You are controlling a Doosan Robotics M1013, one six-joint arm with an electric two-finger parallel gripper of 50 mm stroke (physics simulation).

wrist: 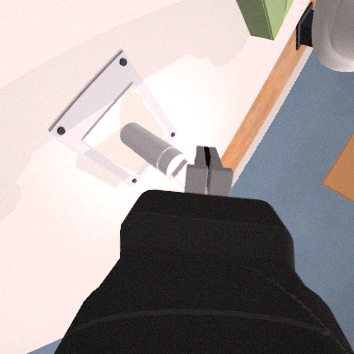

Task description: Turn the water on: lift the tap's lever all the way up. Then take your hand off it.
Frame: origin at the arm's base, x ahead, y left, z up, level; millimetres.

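Seen in the pictures: gripper, fingertip midpoint: [204,158].
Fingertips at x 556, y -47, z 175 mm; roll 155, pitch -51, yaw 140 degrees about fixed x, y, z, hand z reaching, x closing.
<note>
Offsets run from my fingertips to a thing's middle. "spot": to the spot under its first point.
The tap @[spot: 19 mm ahead, 100 mm left, 155 mm down] [146,143] shows in the wrist view as a grey cylinder with a white band near its lower right end, left of my fingers. It lies over a pale frame @[21 mm ahead, 124 mm left, 237 mm down] [102,97] with dark bolts at its corners. A small part past the white band runs toward my fingers; I cannot tell whether it belongs to the lever, nor how high the lever stands. My gripper [204,158] is shut and empty, just right of the tap's banded end. Whether the fingers touch the tap cannot be told. The black gripper body hides what lies below them.
A green block [262,21] stands at the top right. Beside it are a black bracket [305,31] and a rounded grey-white body [336,37]. A wooden edge strip [265,107] borders the pale surface, with blue floor [295,130] beyond and an orange-brown panel [344,172] at the right.
</note>
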